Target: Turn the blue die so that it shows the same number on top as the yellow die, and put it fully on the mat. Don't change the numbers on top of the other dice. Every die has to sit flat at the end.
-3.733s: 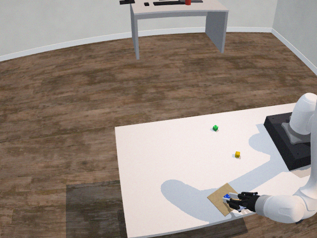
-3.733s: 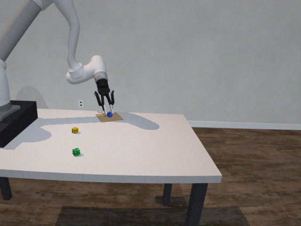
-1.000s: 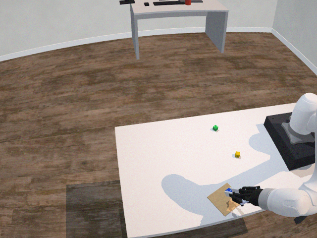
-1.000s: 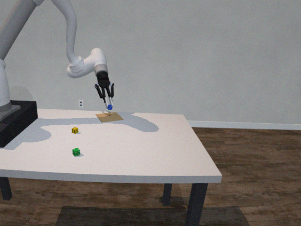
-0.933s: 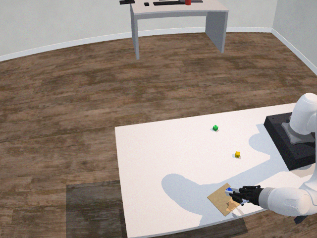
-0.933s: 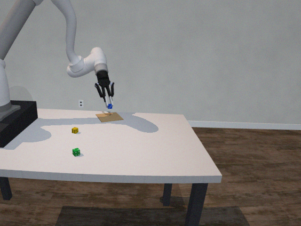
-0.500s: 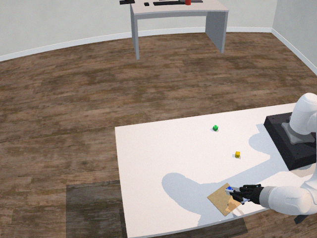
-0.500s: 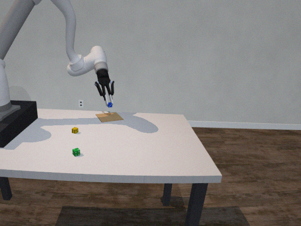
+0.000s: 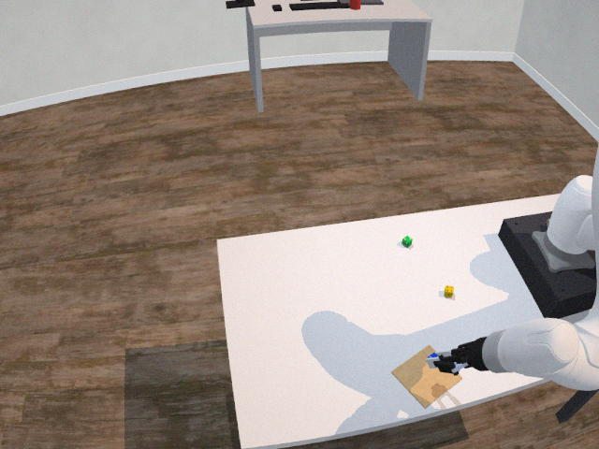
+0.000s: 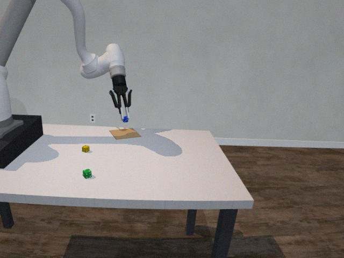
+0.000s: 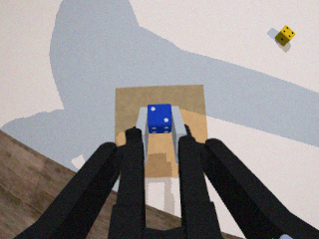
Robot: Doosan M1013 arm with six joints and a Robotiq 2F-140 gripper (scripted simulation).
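Now: hand 30 mm above the blue die, 10 mm to the left of it and 10 mm short of it. The rest, counted from my hand: yellow die (280 mm to the right, 110 mm behind, 100 mm below); then tan mat (110 mm below, 20 mm to the right, 10 mm ahead); then green die (500 mm to the right, 100 mm below, 20 mm behind).
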